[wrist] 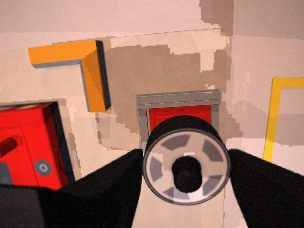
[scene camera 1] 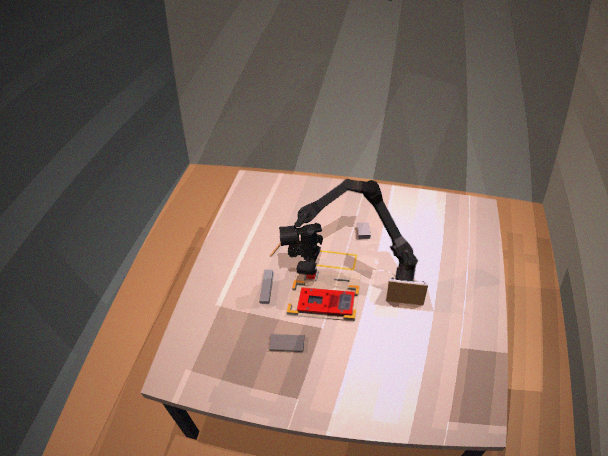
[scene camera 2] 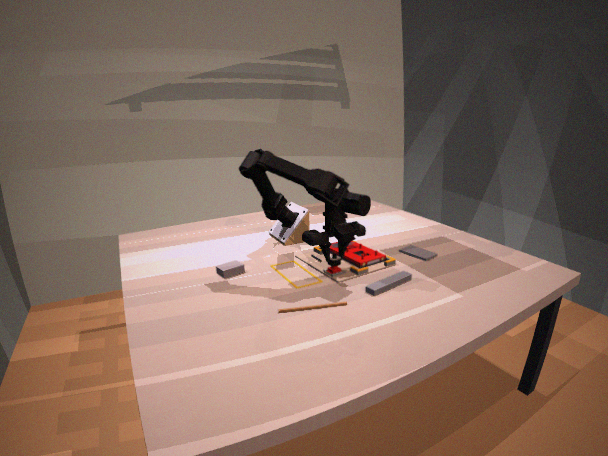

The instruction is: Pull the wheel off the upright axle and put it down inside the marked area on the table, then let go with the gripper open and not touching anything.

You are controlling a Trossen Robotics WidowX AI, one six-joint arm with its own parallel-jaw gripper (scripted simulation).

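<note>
My gripper: visible, wrist view and scene camera 1 as well. Red fixture plate: visible.
</note>
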